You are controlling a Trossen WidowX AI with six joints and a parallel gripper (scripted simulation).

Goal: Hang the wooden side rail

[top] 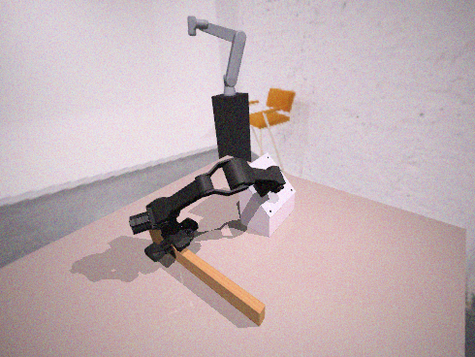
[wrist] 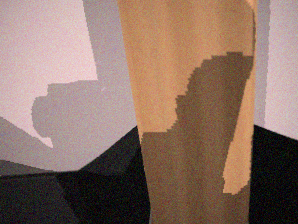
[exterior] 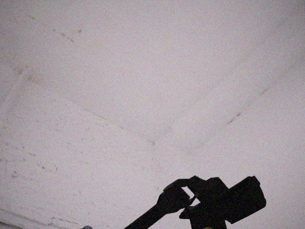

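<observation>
Now: the headboard post 10 cm to the right of my gripper tip and 4 cm above it.
</observation>
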